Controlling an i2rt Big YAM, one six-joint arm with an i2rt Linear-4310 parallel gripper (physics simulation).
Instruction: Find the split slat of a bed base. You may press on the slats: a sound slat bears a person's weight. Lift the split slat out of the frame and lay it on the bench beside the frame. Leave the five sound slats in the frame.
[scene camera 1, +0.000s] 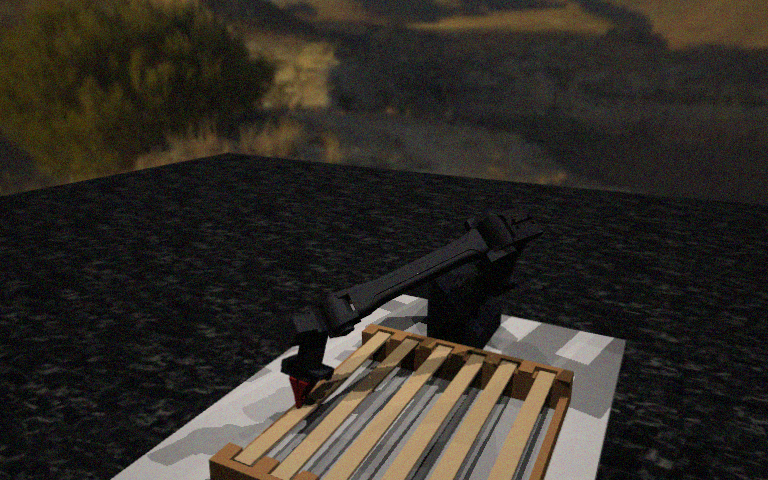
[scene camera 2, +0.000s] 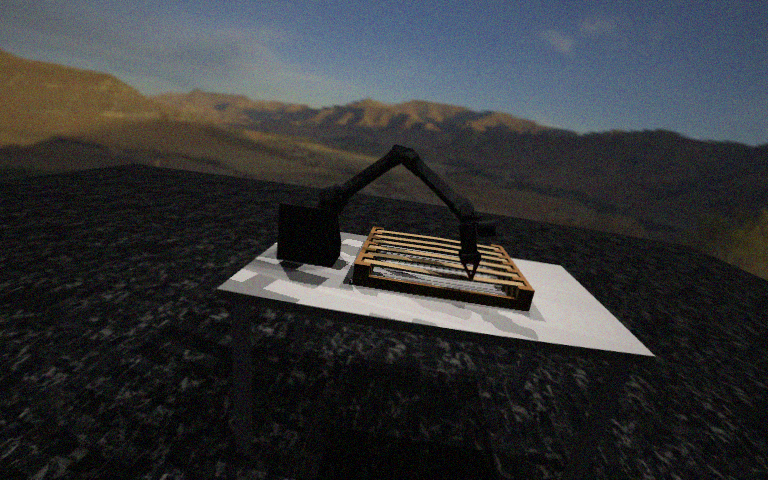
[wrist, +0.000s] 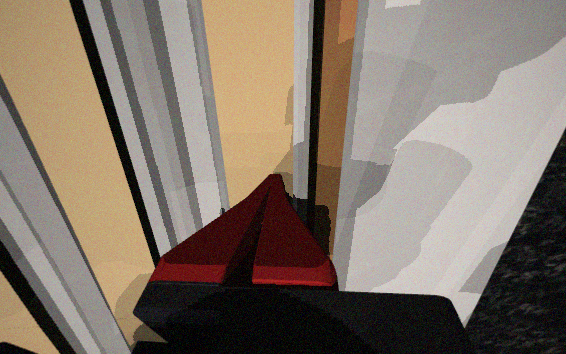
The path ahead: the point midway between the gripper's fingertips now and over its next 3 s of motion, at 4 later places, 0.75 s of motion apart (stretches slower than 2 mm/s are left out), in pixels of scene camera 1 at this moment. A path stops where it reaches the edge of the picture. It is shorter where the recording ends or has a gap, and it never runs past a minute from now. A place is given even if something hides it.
The gripper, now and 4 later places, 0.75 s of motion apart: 298, 407; 337, 379; 333, 416; 337, 386; 315, 395
